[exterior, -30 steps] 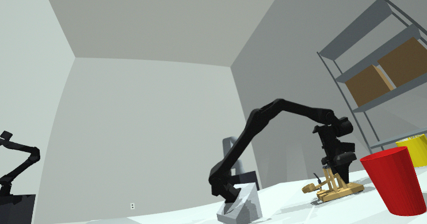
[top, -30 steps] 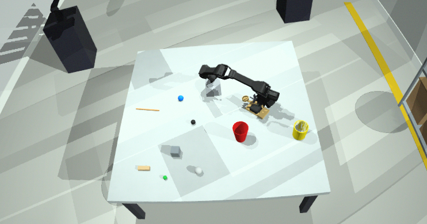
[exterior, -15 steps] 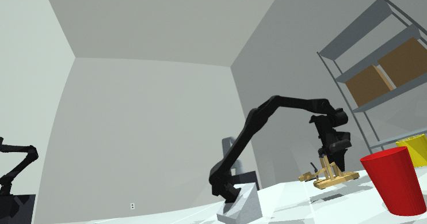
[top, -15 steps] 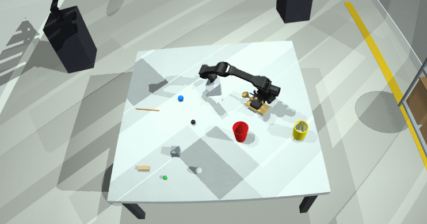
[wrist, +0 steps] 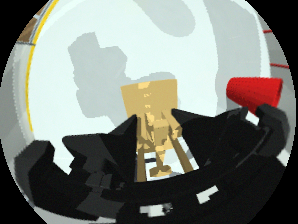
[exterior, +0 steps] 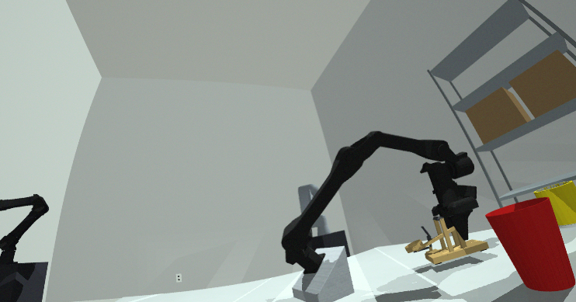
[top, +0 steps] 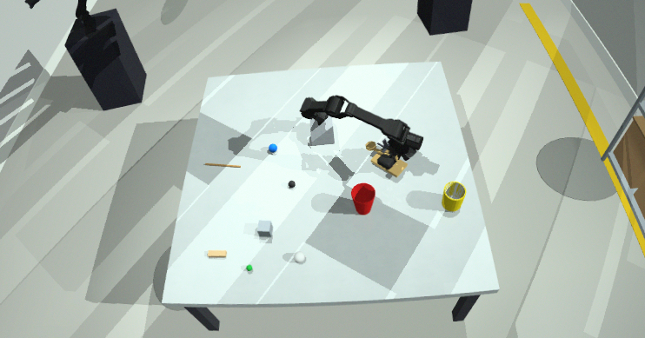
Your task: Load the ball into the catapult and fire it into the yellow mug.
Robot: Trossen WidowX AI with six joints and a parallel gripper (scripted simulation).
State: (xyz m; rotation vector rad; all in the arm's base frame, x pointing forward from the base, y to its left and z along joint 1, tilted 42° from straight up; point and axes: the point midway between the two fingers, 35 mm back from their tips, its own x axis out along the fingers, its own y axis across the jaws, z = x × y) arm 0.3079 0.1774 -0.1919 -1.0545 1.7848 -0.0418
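Right now my gripper tip is 2 cm past the black ball, 45 cm to the left of it and 4 cm above it. Round my gripper tip: yellow mug 22 cm ahead, 19 cm to the left, 2 cm below; wooden catapult 6 cm behind, 4 cm to the right, 2 cm above; red cup 16 cm ahead, 17 cm to the right, 2 cm below.
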